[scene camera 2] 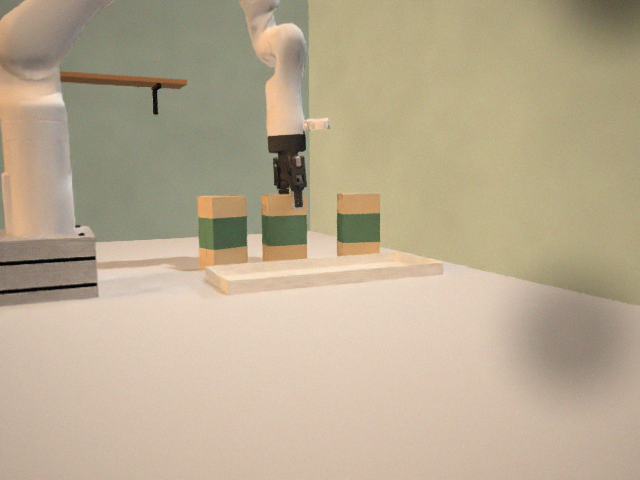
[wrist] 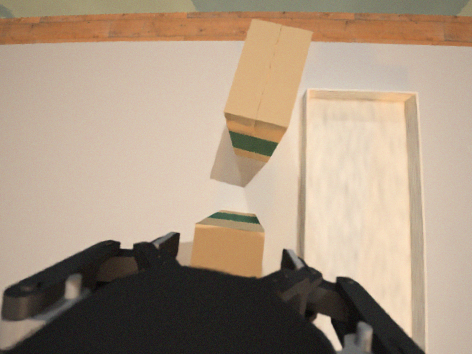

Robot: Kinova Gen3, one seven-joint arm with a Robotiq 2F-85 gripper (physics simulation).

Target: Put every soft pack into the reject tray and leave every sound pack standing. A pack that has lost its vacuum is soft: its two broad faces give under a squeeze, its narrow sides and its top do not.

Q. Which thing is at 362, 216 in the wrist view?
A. A pale reject tray.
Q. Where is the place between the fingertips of my gripper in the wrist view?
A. At 229, 252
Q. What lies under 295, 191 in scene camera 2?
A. My gripper.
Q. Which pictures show the pale reject tray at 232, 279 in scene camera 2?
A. Scene camera 2 and the wrist view: all of them.
